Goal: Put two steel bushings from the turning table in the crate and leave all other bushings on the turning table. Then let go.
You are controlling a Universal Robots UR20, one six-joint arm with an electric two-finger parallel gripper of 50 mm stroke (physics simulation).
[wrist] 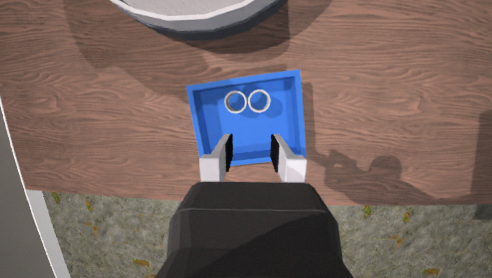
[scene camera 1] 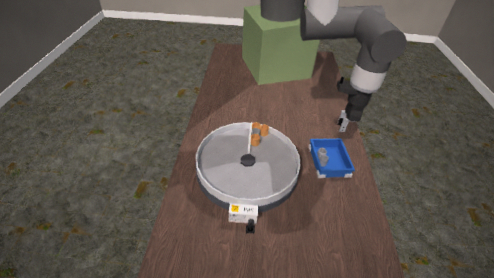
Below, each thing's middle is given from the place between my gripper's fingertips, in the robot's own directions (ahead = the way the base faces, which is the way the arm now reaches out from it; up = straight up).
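Blue crate (scene camera 1: 339, 164): 1 cm ahead of my hand, 17 cm below it.
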